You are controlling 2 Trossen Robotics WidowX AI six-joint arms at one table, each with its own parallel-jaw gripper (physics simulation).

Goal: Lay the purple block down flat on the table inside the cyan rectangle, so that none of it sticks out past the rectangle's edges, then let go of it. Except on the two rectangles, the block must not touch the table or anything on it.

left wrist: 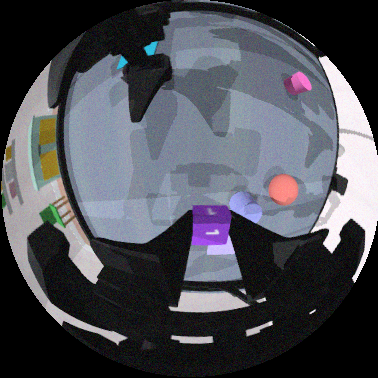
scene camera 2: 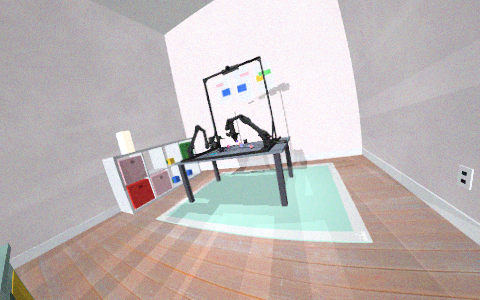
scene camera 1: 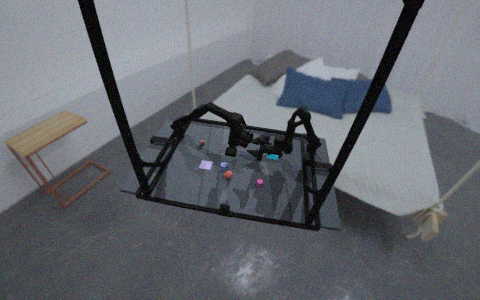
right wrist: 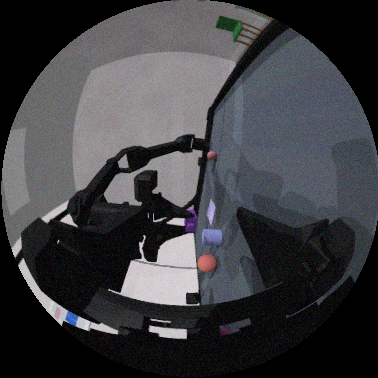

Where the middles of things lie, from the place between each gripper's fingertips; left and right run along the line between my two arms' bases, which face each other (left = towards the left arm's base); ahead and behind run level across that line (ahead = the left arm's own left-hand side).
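Labels:
Right hand: 7 cm above the orange-red ball (left wrist: 282,188), 9 cm to the right of the orange-red ball and 20 cm past the orange-red ball.
My left hand is 50 mm above the orange-red ball and 120 mm past the orange-red ball.

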